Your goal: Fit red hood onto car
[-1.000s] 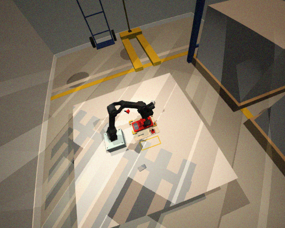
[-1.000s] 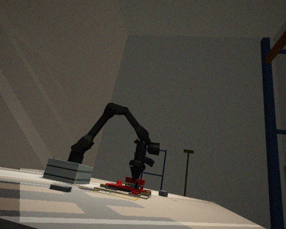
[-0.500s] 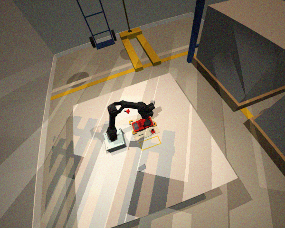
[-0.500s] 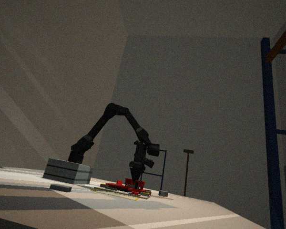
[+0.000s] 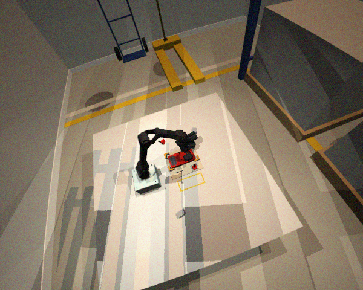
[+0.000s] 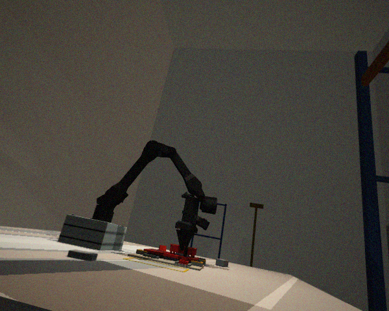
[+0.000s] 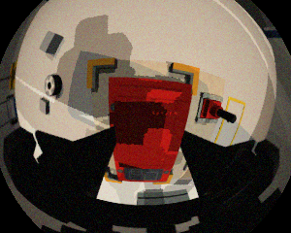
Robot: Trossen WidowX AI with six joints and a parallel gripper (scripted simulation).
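Now: the red hood 10 mm above my gripper tip. The rest, counted from my gripper tip: jig plate 30 mm behind, 10 mm to the right, 30 mm below.
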